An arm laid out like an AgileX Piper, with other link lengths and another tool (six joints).
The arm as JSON. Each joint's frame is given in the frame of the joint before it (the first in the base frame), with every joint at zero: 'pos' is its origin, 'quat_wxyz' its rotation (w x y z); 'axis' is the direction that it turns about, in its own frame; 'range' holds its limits. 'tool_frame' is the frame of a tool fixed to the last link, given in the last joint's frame.
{
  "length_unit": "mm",
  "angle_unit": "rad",
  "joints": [
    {
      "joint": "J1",
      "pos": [
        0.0,
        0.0,
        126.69
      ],
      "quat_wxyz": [
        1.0,
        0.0,
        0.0,
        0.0
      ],
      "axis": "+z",
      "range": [
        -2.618,
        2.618
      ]
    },
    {
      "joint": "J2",
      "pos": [
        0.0,
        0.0,
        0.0
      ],
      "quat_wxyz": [
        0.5,
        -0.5,
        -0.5,
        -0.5
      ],
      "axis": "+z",
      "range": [
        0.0,
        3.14
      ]
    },
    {
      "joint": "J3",
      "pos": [
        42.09,
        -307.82,
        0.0
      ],
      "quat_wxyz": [
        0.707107,
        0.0,
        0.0,
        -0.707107
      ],
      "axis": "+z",
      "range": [
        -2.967,
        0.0
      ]
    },
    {
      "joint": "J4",
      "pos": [
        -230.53,
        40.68,
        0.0
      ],
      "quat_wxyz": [
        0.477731,
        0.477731,
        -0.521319,
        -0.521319
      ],
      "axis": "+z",
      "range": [
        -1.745,
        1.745
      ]
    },
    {
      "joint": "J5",
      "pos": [
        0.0,
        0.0,
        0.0
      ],
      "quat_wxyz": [
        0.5,
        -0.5,
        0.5,
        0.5
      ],
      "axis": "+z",
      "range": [
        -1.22,
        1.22
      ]
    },
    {
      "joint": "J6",
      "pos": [
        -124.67,
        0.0,
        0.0
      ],
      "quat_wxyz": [
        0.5,
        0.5,
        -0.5,
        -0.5
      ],
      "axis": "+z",
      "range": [
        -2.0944,
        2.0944
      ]
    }
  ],
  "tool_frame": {
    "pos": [
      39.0,
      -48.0,
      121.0
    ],
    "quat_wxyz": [
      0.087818,
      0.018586,
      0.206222,
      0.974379
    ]
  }
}
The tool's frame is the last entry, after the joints.
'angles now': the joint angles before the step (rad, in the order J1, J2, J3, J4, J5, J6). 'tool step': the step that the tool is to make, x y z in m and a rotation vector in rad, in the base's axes. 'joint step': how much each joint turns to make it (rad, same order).
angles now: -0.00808, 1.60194, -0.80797, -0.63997, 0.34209, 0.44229
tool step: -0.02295, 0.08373, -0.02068, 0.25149, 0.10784, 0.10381
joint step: 0.07491, -0.03086, 0.00169, 0.72055, 0.07623, -0.58169
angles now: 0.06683, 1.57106, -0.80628, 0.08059, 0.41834, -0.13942
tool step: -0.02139, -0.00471, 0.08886, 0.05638, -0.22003, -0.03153
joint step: -0.05605, -0.33071, 0.00232, 0.09002, 0.11106, -0.06768
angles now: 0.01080, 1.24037, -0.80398, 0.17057, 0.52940, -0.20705
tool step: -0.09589, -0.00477, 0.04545, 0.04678, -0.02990, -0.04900
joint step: -0.10708, -0.37435, 0.00514, 0.03834, 0.34736, 0.00011
